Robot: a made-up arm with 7 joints.
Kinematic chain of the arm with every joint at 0, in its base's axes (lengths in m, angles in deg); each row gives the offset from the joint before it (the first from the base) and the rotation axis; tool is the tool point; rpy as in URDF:
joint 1: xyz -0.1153 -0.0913 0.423 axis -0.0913 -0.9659 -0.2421
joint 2: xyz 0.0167 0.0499 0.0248 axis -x
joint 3: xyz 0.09 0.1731 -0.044 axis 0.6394 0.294 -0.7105
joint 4: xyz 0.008 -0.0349 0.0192 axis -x
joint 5: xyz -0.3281 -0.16 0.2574 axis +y
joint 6: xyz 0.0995 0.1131 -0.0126 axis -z
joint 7: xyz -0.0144 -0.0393 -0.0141 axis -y
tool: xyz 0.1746 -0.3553 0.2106 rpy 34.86 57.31 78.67
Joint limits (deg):
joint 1: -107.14..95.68
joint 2: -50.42..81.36
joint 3: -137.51..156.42
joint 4: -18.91..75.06
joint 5: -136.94..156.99
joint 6: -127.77..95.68
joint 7: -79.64..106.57
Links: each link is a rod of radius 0.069 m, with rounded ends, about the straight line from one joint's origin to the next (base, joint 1, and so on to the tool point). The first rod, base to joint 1, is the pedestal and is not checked.
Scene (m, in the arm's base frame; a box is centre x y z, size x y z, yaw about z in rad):
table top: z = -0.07
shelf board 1: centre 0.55 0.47 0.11 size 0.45 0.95 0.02 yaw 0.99
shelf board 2: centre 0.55 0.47 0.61 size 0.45 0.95 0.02 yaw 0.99
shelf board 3: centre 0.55 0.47 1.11 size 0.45 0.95 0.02 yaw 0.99
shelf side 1: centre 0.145 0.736 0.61 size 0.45 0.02 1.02 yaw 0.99
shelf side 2: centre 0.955 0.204 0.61 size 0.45 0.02 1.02 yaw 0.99
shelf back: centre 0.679 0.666 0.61 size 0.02 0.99 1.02 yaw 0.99
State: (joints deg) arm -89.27 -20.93 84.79 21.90 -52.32 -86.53 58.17
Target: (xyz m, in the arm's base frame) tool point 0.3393 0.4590 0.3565
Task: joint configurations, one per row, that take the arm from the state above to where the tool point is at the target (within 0.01 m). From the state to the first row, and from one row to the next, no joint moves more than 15 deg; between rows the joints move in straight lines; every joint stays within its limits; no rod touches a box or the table.
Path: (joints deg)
1: -88.02 -8.14 77.35 23.46 -47.10 -87.77 57.14
2: -86.76 4.64 69.90 25.01 -41.88 -89.00 56.11
3: -85.51 17.43 62.46 26.57 -36.66 -90.24 55.09
4: -84.26 30.21 55.01 28.13 -31.44 -91.47 54.06
5: -83.00 43.00 47.57 29.68 -26.21 -92.71 53.03

